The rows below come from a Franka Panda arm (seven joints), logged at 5 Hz.
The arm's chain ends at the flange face. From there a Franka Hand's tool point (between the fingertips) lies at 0.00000 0.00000 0.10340 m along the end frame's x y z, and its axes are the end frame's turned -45 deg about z.
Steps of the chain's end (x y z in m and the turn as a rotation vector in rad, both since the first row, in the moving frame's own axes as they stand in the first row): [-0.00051 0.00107 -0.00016 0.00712 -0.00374 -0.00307]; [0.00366 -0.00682 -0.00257 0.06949 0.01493 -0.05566]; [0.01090 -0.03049 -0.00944 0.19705 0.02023 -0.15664]
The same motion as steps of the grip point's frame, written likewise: [-0.00087 -0.00040 -0.00016 0.00768 0.00239 -0.00307]; [0.01346 -0.00639 -0.00283 0.03858 0.05969 -0.05566]; [0.04398 -0.02788 -0.01146 0.12503 0.15364 -0.15664]
